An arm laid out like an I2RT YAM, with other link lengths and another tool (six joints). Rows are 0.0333 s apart.
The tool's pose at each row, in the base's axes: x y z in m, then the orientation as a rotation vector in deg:
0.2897, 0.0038, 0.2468, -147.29, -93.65, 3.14
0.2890, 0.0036, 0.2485, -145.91, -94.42, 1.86
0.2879, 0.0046, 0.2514, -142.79, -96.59, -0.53
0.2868, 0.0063, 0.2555, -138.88, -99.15, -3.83
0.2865, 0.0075, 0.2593, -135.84, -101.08, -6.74
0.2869, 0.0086, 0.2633, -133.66, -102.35, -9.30
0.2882, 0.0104, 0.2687, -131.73, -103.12, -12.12
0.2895, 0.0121, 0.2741, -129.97, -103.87, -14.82
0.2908, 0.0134, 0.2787, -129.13, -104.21, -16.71
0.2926, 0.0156, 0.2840, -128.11, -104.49, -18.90
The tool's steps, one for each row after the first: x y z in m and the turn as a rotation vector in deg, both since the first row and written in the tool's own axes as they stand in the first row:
-0.0004, -0.0007, -0.0016, 0.21, 1.07, -0.97
0.0001, -0.0024, -0.0044, 0.58, 3.04, -3.40
0.0012, -0.0045, -0.0083, 0.88, 5.68, -6.41
0.0022, -0.0057, -0.0120, 0.89, 7.90, -8.77
0.0035, -0.0062, -0.0159, 0.70, 9.77, -10.43
0.0058, -0.0063, -0.0213, 0.41, 11.83, -11.74
0.0080, -0.0064, -0.0266, 0.02, 13.75, -12.97
0.0098, -0.0062, -0.0312, -0.44, 14.98, -13.56
0.0127, -0.0060, -0.0365, -0.93, 16.45, -14.22

